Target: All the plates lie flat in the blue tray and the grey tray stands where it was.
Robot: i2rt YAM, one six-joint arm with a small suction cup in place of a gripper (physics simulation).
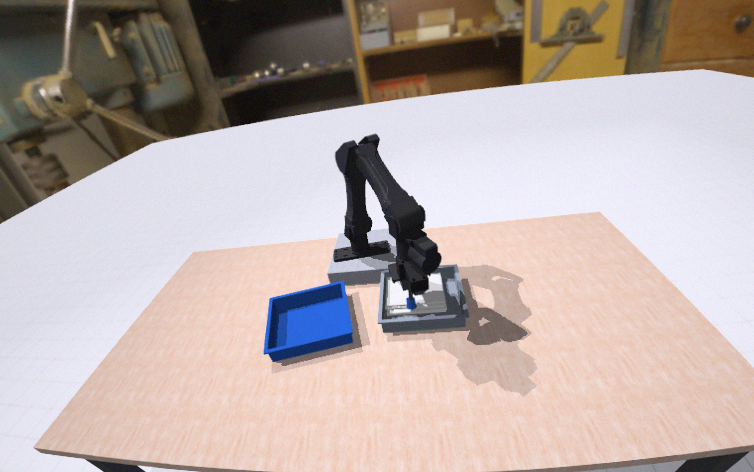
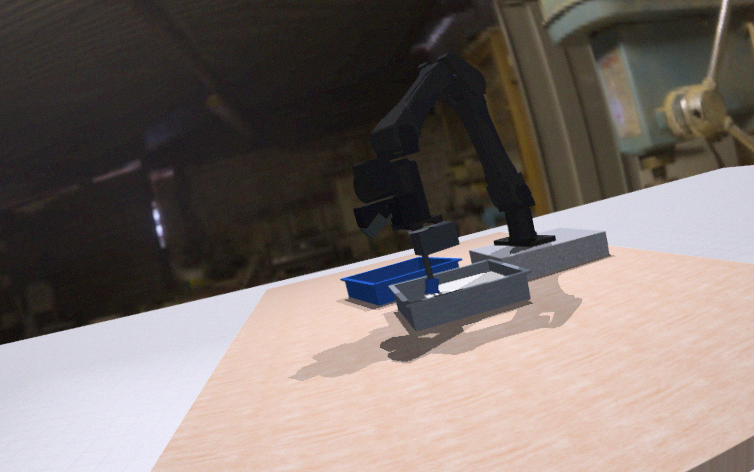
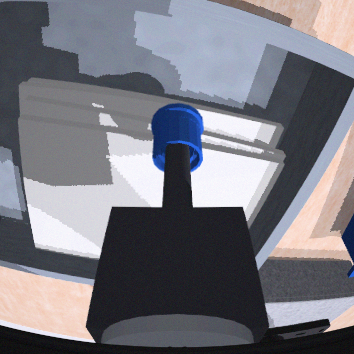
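Where they show: hand at its tool point: [image 1: 411, 306] [image 2: 434, 292] [image 3: 176, 129]; arm's base at its link origin: [image 1: 361, 252] [image 2: 523, 242].
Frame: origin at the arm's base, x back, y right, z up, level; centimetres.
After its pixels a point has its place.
Observation:
Several white plates [image 1: 435, 297] {z -2.6, x -26.4, y -20.4 cm} [image 2: 469, 280] {z -2.6, x -19.8, y -11.2 cm} [image 3: 218, 182] {z -2.6, x -24.2, y -9.7 cm} lie stacked and slightly staggered inside the grey tray [image 1: 417, 322] {z -2.3, x -34.9, y -13.3 cm} [image 2: 463, 304] {z -3.1, x -28.2, y -27.5 cm} [image 3: 309, 116] {z -3.2, x -29.5, y -4.4 cm}, tilted against its floor. My blue suction cup [image 1: 411, 302] [image 2: 431, 287] [image 3: 177, 135] is down inside the grey tray. It presses on the top plate near that plate's far edge. The plate sits in the tray, not lifted clear. The blue tray [image 1: 310, 346] {z -2.8, x -36.5, y 16.5 cm} [image 2: 367, 289] {z -2.2, x -35.9, y 10.7 cm} [image 3: 349, 242] {z -3.8, x -15.4, y 7.2 cm} stands empty just left of the grey tray.
The arm's grey base block [image 1: 354, 273] {z -0.8, x -10.4, y 3.0 cm} [image 2: 550, 254] {z -1.8, x -2.0, y -14.9 cm} sits right behind both trays. Everything stands on a wooden board [image 1: 519, 355] {z -5.5, x -49.0, y -36.3 cm} [image 2: 469, 406] {z -5.5, x -43.2, y -63.9 cm} on a white table [image 1: 519, 152]. The grey tray's walls rise around the cup.

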